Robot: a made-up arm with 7 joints.
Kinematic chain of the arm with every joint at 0, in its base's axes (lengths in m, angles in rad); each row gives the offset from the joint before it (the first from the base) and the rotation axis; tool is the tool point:
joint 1: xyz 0 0 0.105 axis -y
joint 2: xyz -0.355 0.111 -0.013 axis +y
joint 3: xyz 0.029 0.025 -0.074 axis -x
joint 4: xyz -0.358 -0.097 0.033 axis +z
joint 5: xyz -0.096 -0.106 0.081 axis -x
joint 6: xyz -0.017 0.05 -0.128 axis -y
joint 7: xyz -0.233 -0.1 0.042 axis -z
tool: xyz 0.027 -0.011 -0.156
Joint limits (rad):
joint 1: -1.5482..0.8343
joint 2: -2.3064..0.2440
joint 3: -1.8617..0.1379
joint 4: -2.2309..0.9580
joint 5: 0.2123..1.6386
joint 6: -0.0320..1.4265
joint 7: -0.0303..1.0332
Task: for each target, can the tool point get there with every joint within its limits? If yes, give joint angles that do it. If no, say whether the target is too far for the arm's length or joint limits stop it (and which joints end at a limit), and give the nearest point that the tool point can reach.
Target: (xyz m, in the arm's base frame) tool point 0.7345 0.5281 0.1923
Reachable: no: joint limits stop it (at a limit: joint 1, joint 3, joint 7) | nearest point 0.5279 0.3400 0.1153 | short by 0.290 m
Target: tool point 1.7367 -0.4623 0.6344
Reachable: no: too far | nearest point 0.5859 -0.0833 0.1654 | short by 1.299 m
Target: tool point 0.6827 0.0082 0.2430
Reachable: no: joint limits stop it (at a limit: joint 1, joint 3, joint 5, joint 7) | nearest point 0.5953 0.0215 0.2037 | short by 0.097 m
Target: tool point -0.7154 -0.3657 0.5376
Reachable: yes | joints -1.3553 -0.9959 -0.2076 -0.0470 1.1154 0.3839 0.5102
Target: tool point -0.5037 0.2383 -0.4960
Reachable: yes | joints -0.4243 -1.9322 -0.4891 -1.7404 1.4299 0.6587 0.1827
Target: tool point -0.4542 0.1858 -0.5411
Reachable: yes | joints -0.2277 -0.5756 -1.6072 0.1693 0.9864 1.1729 0.5631
